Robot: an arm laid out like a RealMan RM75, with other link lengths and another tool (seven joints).
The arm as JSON. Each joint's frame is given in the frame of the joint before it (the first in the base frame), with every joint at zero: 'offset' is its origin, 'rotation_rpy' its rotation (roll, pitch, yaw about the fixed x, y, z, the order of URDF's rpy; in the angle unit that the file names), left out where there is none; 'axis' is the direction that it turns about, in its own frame. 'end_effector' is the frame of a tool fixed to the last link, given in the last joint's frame.
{
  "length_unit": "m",
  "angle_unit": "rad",
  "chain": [
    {
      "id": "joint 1",
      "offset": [
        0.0,
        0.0,
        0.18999
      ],
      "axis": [
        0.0,
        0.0,
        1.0
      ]
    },
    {
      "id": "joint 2",
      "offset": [
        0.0,
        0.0,
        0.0
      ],
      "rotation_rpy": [
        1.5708,
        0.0,
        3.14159
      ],
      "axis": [
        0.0,
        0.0,
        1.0
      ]
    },
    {
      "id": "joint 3",
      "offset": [
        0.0,
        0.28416,
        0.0
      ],
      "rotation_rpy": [
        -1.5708,
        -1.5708,
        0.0
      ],
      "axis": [
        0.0,
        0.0,
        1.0
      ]
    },
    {
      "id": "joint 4",
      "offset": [
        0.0,
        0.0,
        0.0
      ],
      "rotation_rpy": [
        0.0,
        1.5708,
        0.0
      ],
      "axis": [
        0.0,
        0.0,
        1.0
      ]
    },
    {
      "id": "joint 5",
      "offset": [
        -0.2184,
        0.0,
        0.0
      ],
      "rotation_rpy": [
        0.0,
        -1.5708,
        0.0
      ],
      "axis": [
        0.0,
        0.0,
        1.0
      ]
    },
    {
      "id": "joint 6",
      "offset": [
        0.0,
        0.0,
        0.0
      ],
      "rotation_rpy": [
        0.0,
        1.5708,
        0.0
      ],
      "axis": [
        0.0,
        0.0,
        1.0
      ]
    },
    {
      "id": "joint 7",
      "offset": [
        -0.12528,
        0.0,
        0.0
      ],
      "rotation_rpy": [
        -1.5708,
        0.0,
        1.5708
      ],
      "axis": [
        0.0,
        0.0,
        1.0
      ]
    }
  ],
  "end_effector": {
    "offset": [
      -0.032,
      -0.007,
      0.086
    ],
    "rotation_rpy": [
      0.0,
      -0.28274,
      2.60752
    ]
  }
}
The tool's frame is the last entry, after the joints.
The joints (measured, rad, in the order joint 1, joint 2, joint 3, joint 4, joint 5, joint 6, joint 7), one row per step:
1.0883, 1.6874, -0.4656, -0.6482, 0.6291, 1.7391, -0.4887
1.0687, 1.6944, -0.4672, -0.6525, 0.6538, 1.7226, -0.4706
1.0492, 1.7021, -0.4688, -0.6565, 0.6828, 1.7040, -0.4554
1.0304, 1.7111, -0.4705, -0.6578, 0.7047, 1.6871, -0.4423
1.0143, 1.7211, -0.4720, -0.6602, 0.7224, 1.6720, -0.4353
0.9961, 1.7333, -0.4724, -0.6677, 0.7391, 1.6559, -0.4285
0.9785, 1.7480, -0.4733, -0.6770, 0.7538, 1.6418, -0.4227
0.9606, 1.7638, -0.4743, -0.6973, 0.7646, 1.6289, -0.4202
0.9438, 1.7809, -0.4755, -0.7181, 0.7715, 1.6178, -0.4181
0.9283, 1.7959, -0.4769, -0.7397, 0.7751, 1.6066, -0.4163
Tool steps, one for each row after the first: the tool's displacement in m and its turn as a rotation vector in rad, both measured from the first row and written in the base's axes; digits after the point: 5 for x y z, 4 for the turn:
0.00365, 0.00045, -0.00186, 0.0157, 0.0255, -0.0256
0.00652, 0.00133, -0.00378, 0.0336, 0.0544, -0.0471
0.01057, 0.00125, -0.00692, 0.0456, 0.0782, -0.0706
0.01417, 0.00105, -0.01041, 0.0559, 0.0969, -0.0870
0.01844, 0.00088, -0.01375, 0.0699, 0.1147, -0.1040
0.02246, 0.00006, -0.01808, 0.0808, 0.1309, -0.1194
0.02664, -0.00035, -0.02088, 0.0980, 0.1392, -0.1278
0.03078, -0.00134, -0.02441, 0.1119, 0.1444, -0.1359
0.03506, -0.00195, -0.02683, 0.1277, 0.1450, -0.1430

